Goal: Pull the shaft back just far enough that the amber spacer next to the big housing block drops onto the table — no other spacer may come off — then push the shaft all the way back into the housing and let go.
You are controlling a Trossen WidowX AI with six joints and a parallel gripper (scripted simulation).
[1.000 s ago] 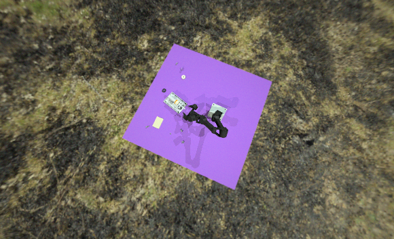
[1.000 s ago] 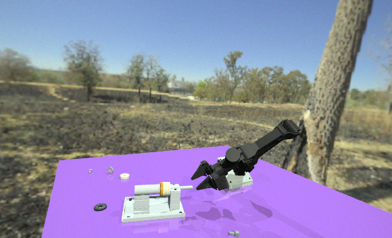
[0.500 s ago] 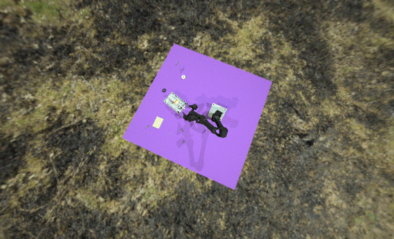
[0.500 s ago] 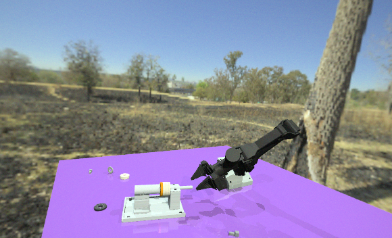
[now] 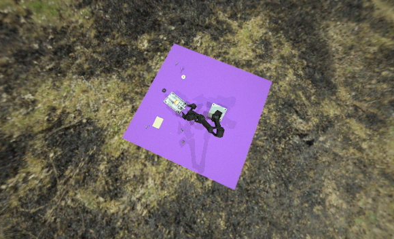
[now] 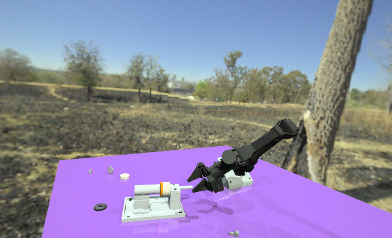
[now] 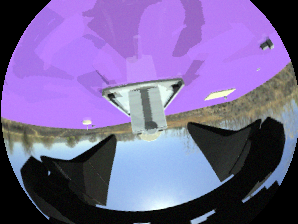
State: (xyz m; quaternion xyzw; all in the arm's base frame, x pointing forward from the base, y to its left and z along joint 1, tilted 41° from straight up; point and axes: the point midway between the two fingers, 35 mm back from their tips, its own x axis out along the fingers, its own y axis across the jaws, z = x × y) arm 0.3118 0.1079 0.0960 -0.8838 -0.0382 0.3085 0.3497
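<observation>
My gripper tip is 90 mm short of the steel shaft, 10 mm to the left of it and 10 mm above it. From my gripper tip the other things lie so: black ring 340 mm ahead, 80 mm to the right, 80 mm below; then amber spacer 110 mm ahead, 20 mm to the right, 10 mm below; then pale yellow card 270 mm to the left, 180 mm ahead, 80 mm below.
</observation>
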